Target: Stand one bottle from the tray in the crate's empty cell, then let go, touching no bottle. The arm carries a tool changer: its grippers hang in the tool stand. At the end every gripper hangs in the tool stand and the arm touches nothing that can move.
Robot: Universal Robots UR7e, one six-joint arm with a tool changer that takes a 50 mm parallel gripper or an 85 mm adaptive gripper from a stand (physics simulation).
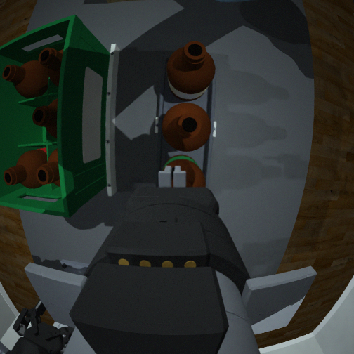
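Observation:
My gripper [172, 176] is shut, its two pale fingertips close together with nothing seen between them. They show over a brown bottle with a green band [192, 170] at the near end of the tray; its neck is hidden by the gripper. Two more brown bottles stand upright in the tray [210, 150]: a middle one [187, 140] and a far one with a pale band [186, 80]. The green crate [75, 110] at the left holds several brown bottles, such as one [31, 80] at the far left. Its left middle cell [21, 125] shows no bottle.
A white bar [111, 125] runs between crate and tray. A black gripper [42, 332] shows at the lower left; what it hangs from is unclear. Two grey plates [55, 290] [282, 287] flank the dark tool body. A blue object shows at the top edge.

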